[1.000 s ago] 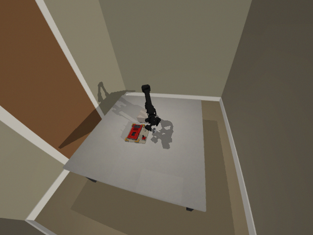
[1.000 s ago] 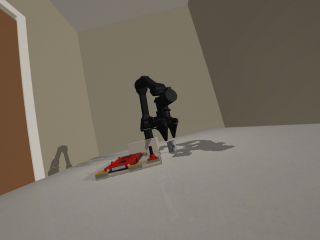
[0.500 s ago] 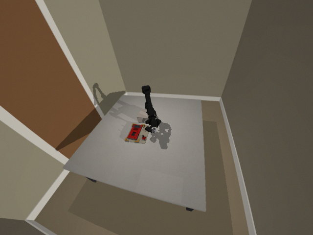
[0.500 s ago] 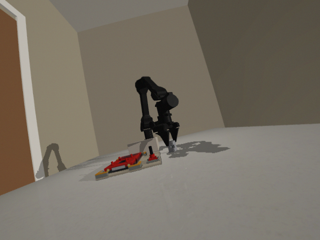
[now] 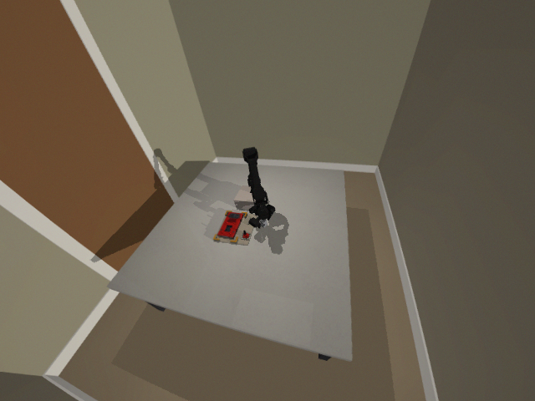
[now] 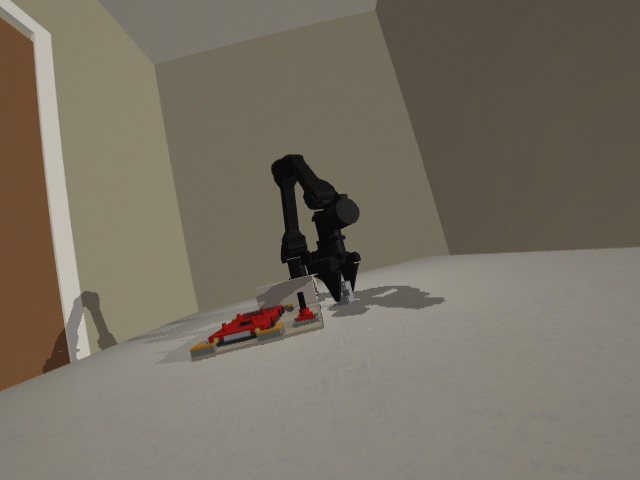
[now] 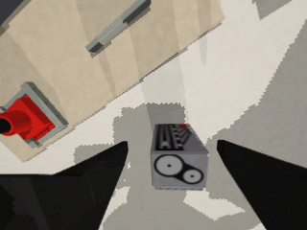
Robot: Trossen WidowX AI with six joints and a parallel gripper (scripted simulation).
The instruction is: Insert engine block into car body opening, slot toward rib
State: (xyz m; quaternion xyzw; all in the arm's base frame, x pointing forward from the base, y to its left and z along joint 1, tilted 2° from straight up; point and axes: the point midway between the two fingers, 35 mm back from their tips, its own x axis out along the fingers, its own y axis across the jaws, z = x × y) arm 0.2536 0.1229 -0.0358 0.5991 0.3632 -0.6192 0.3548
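Now: gripper tip 10 mm below the engine block. The rest, counted from my gripper tip: beige base board (190 mm to the right, 50 mm ahead); then black upright post (110 mm ahead, 90 mm to the right, 20 mm above).
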